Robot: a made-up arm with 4 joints. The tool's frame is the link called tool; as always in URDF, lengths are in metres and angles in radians. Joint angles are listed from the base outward. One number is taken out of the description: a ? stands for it. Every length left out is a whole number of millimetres.
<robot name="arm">
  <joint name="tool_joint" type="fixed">
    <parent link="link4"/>
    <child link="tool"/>
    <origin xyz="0.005 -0.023 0" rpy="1.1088 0.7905 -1.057"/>
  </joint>
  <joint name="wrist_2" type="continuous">
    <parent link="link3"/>
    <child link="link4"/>
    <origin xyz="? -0.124 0" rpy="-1.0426 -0.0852 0.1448"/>
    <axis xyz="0 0 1"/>
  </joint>
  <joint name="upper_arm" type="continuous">
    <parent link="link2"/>
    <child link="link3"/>
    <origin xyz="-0.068 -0.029 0" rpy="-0.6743 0.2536 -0.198"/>
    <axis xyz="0 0 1"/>
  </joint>
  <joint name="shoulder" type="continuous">
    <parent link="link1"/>
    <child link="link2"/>
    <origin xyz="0.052 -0.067 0" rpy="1.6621 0.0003 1.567"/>
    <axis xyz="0 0 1"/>
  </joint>
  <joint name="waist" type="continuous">
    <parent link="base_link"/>
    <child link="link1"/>
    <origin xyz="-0.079 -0.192 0.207" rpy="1.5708 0 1.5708"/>
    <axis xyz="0 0 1"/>
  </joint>
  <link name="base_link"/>
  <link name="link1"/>
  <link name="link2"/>
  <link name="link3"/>
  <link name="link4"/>
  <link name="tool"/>
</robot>
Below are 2 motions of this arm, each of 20 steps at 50 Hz.
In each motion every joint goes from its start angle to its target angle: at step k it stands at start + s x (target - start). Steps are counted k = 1, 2, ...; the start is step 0. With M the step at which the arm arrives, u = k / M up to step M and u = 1 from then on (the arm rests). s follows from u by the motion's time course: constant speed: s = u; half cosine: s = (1 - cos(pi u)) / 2; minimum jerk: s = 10 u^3 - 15 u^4 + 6 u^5.
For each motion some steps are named. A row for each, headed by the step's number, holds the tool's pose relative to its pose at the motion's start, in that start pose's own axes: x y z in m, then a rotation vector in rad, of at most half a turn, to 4 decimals.
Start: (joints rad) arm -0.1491 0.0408 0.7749 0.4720
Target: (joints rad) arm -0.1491 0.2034 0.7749 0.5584
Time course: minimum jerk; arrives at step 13
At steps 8, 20:
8: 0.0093 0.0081 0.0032 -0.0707 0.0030 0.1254
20: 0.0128 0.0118 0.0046 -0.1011 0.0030 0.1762

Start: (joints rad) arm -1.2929 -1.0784 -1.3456 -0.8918
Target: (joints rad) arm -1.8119 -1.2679 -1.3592 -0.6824
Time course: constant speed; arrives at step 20
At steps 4, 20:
4: -0.0042 -0.0177 0.0058 -0.1331 0.0256 -0.0173
20: -0.0259 -0.0758 0.0391 -0.6632 0.1753 -0.0852

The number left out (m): 0.021
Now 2 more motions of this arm.
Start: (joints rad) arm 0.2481 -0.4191 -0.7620 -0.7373
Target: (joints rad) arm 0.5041 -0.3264 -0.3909 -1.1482
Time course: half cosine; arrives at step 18
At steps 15, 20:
15: -0.0082 0.0639 -0.0617 0.3487 0.2443 0.0877
20: -0.0102 0.0682 -0.0659 0.3693 0.2654 0.0884

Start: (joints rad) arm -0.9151 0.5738 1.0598 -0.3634
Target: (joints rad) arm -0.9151 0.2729 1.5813 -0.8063
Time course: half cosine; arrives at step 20
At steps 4, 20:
4: -0.0014 0.0005 -0.0043 0.0394 0.0056 -0.0172
20: -0.0190 0.0090 -0.0458 0.4243 0.0442 -0.2379

